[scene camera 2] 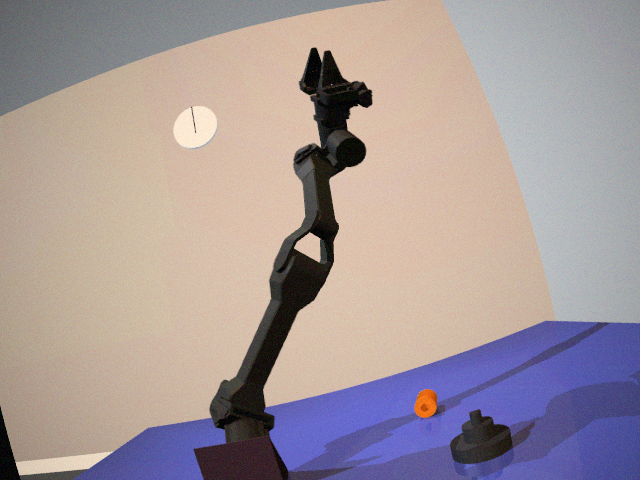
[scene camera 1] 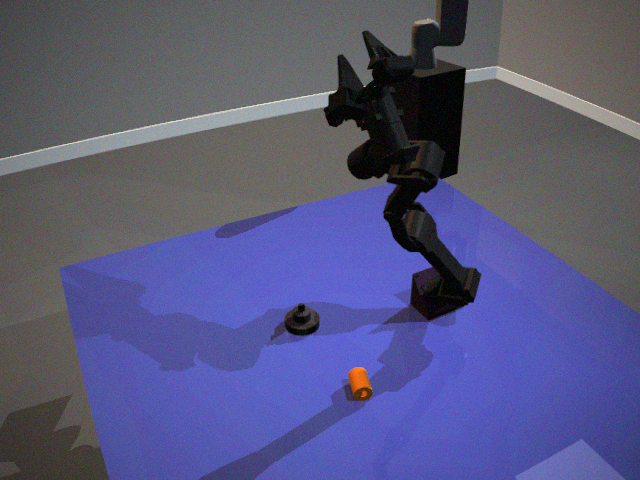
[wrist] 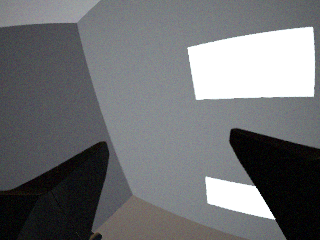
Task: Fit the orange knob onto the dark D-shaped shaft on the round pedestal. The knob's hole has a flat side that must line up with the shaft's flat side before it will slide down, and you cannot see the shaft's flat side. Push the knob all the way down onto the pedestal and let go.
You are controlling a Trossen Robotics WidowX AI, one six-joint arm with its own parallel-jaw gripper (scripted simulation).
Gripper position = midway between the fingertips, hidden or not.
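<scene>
My gripper is open and holding nothing; you'd find it in scene camera 1 (scene camera 1: pixel 352 43), and it shows in scene camera 2 (scene camera 2: pixel 319 49) and the wrist view (wrist: pixel 170 142) too. There's also a pedestal with D-shaped shaft (scene camera 1: pixel 302 320).
</scene>
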